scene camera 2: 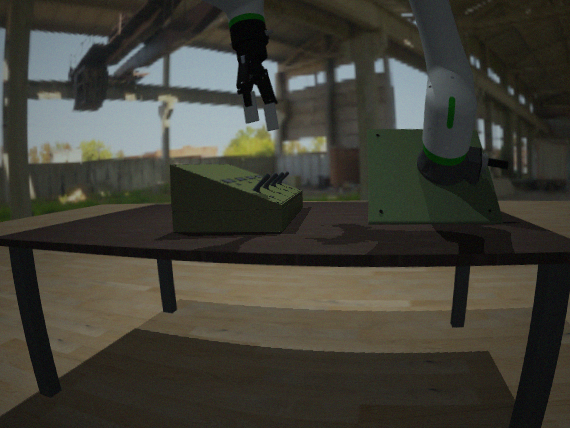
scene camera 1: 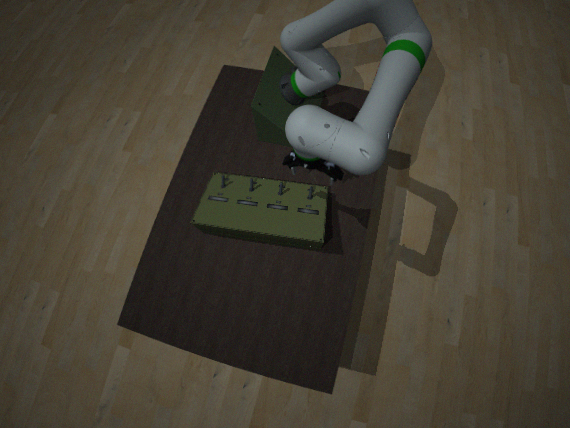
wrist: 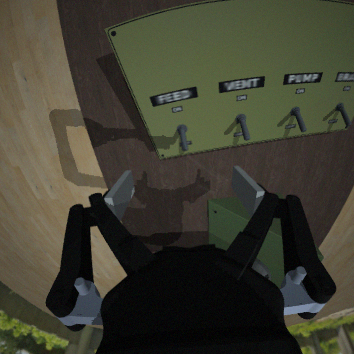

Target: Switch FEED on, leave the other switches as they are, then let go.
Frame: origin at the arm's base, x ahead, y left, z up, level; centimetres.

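Where they show: gripper, fingertip midpoint: (scene camera 2: 263, 126) (scene camera 1: 313, 176) (wrist: 182, 178); arm's base at its link origin: (scene camera 2: 442, 165) (scene camera 1: 291, 89).
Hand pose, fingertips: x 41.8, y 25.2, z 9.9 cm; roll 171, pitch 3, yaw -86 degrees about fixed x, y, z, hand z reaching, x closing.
Observation:
Each offset is from my fingertips to the top centre of the thing.
An olive switch box (scene camera 1: 260, 222) (scene camera 2: 225, 215) (wrist: 200, 50) with a sloped panel stands on the table. The FEED switch {dx +0.7, dy +0.0, dz -11.3 cm} (scene camera 1: 311, 192) (wrist: 183, 138) is at the panel's left end in the wrist view and at its right end in scene camera 1. Its lever leans away from its ON mark, toward the panel's low edge. The VENT switch {dx +3.5, dy -11.6, dz -11.3 cm} (wrist: 243, 127), the PUMP switch {dx +6.4, dy -23.3, dz -11.3 cm} (wrist: 299, 120) and the switch {dx +9.2, dy -34.9, dz -11.3 cm} (wrist: 344, 115) beside it, its label cut off, lean the same way. My gripper (scene camera 1: 312, 176) (scene camera 2: 261, 124) (wrist: 182, 178) is open and empty, above the box's low edge near FEED, touching nothing.
A green mounting block (scene camera 1: 270, 95) (scene camera 2: 395, 175) (wrist: 225, 222) stands behind the gripper, on the box's low-edge side, and carries the arm's base. The dark table (scene camera 1: 225, 300) (scene camera 2: 330, 258) extends past the box's tall side. The arm (scene camera 1: 400, 75) reaches over the table edge.

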